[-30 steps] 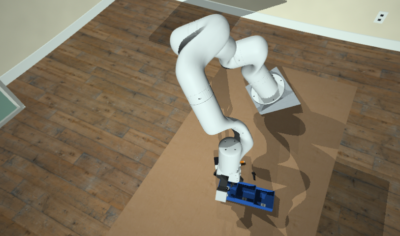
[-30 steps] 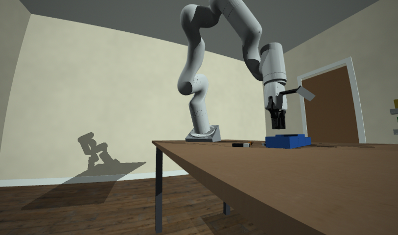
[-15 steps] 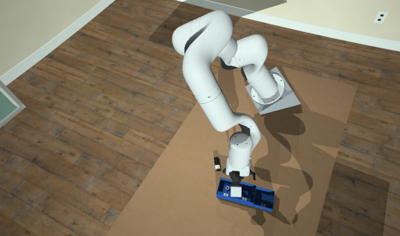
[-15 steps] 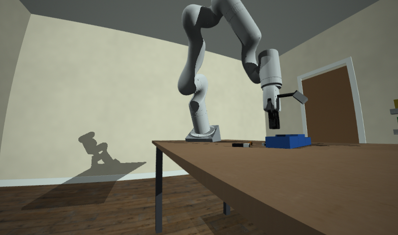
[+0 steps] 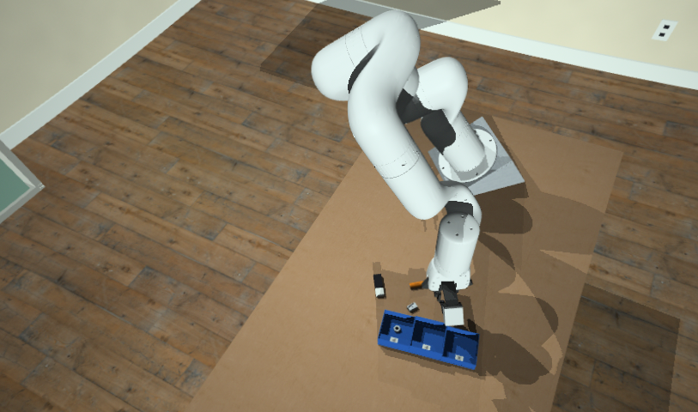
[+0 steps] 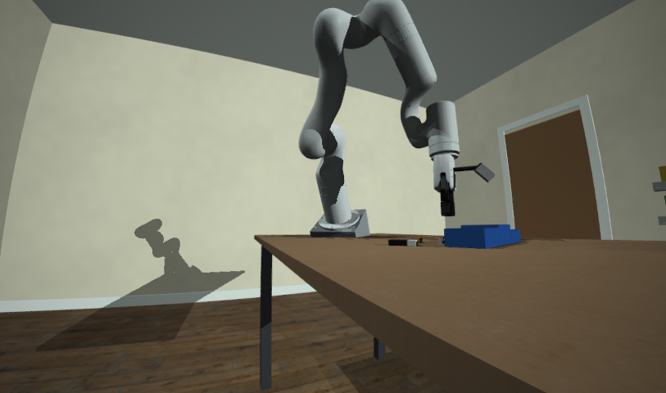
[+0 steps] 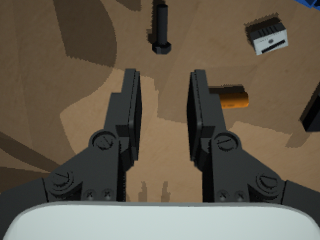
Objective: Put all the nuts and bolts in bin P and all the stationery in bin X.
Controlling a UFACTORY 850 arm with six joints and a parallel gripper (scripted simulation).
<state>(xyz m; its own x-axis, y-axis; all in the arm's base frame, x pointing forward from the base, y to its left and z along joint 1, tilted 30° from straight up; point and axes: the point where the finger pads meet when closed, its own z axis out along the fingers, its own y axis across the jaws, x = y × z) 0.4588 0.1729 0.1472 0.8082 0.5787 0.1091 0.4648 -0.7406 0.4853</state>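
Right now my hand is 10 mm past the black bolt and 90 mm above it. The rest, counted from my hand: blue bin: 110 mm ahead, 70 mm below; then nut: 110 mm ahead, 80 mm to the right, 80 mm below; then orange cylinder: 40 mm behind, 80 mm to the right, 90 mm below.
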